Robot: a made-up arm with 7 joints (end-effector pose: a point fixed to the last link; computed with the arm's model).
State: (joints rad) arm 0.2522 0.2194 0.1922 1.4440 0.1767 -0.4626 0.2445
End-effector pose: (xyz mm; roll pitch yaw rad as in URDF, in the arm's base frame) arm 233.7 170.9 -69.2 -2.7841 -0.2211 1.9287
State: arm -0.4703 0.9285 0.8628 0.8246 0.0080 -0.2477 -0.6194
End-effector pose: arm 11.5 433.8 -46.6 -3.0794 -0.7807 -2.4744
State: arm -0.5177 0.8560 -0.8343 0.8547 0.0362 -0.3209 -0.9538
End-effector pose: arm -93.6 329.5 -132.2 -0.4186 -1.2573 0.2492
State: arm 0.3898 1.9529 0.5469 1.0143 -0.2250 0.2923 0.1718
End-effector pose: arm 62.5 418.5 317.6 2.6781 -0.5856 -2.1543
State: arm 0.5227 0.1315 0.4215 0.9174 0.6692 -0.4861 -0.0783
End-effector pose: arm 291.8 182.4 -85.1 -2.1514 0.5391 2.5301
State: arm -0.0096 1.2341 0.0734 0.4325 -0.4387 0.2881 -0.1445
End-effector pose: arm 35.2 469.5 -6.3 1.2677 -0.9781 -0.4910
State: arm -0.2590 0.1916 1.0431 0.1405 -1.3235 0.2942 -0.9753
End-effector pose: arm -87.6 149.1 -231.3 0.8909 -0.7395 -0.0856
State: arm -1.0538 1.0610 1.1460 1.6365 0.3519 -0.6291 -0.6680
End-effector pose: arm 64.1 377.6 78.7 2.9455 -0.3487 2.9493
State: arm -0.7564 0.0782 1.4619 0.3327 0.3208 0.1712 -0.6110
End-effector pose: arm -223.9 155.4 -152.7 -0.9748 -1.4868 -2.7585
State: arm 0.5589 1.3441 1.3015 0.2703 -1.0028 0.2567 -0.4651
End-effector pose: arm 104.8 493.6 61.8 -2.6411 -0.8699 -2.0916
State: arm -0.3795 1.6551 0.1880 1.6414 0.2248 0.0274 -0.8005
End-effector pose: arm 164.5 352.4 112.3 2.5191 -0.7650 -2.9347
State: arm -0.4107 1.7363 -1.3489 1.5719 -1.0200 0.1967 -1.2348
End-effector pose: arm -5.3 401.5 59.6 0.2431 -1.0571 -1.9479
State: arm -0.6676 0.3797 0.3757 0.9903 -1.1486 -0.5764 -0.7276
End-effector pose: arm -101.1 262.2 -172.9 0.4655 -1.4537 -0.8671
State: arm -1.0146 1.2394 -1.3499 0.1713 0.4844 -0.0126 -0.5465
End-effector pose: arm -104.4 492.1 116.9 0.5152 0.2850 -0.5396
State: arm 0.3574 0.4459 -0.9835 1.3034 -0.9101 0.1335 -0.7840
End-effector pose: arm 189.5 148.0 -142.2 2.2482 -0.9024 3.0014
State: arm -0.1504 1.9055 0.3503 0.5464 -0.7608 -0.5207 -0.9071
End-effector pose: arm 89.9 495.1 258.2 1.6441 -0.0731 -2.0544
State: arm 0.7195 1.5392 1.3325 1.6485 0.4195 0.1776 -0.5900
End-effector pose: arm -1.0 353.1 284.8 3.0809 1.1759 -3.0128
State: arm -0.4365 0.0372 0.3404 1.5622 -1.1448 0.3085 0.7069
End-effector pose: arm 18.5 148.4 -149.2 -0.4752 -0.6231 0.4730
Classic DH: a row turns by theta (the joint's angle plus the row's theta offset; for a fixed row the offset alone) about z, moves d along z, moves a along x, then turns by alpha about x. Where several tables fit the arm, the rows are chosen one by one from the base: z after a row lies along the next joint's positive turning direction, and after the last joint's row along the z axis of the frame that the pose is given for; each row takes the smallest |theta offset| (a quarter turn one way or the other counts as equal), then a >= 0, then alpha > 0; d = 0 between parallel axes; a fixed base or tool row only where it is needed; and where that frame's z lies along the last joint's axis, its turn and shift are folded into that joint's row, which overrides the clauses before.
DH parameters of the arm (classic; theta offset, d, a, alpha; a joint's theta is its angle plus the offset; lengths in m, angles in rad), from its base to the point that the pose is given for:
base (fixed): 0 0.159 0.025 1.5708
joint 1: -1.5708 -0.116 0.011 -1.5708
joint 2: 1.5708 0 0.003 -1.5708
joint 3: 1.5708 -0.228 0.025 -1.5708
joint 4: 0 0.013 0.025 1.5708
joint 5: 0 -0.159 -0.023 1.5708
joint 6: -1.5708 -0.013 0.002 -1.5708
joint 7: 1.5223 0.0233 0.009 -1.0262
tool (fixed): 2.8197 -0.0007 0 0

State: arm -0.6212 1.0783 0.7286 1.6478 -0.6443 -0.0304 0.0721
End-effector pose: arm 87.5 373.9 32.4 1.3941 -1.0011 -1.7235
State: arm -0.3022 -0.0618 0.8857 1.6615 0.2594 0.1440 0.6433
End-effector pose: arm 53.4 183.7 -110.4 -1.8999 -0.0907 2.0041
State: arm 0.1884 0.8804 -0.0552 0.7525 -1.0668 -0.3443 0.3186
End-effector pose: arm 130.9 392.7 -97.6 0.1345 -0.7535 -0.5914
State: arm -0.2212 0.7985 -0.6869 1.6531 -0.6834 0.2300 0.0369
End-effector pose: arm 49.7 224.4 -116.7 -0.4286 -1.0866 -0.4858
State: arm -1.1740 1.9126 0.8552 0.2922 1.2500 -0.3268 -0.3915
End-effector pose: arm 153.6 484.8 184.7 -2.9131 -0.5712 -2.8948
